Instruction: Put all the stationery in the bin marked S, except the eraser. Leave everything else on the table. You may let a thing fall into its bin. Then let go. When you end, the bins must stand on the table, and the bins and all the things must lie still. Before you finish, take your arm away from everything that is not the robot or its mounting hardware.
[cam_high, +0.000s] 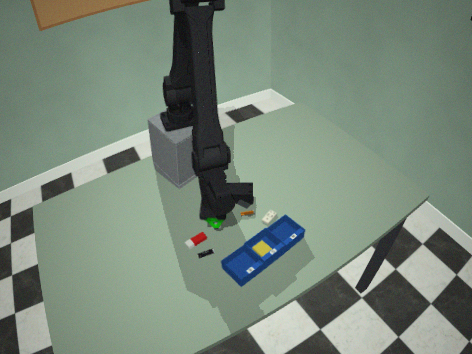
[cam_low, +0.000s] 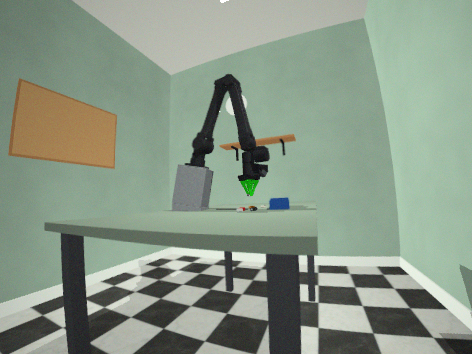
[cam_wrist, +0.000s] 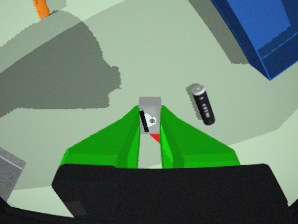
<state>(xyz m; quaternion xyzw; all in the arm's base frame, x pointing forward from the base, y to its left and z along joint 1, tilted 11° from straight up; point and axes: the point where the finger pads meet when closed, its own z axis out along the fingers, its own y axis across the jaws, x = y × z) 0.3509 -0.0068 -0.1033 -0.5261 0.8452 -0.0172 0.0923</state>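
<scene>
The blue bin row lies 110 mm ahead of my hand, 100 mm to the left of it and 50 mm below it. Also, from my hand: orange pen-like item (120 mm to the left, 70 mm below, 50 mm behind); then white eraser (70 mm to the right, 60 mm below, 20 mm behind); then black item (60 mm below, 50 mm to the right, 40 mm ahead).
</scene>
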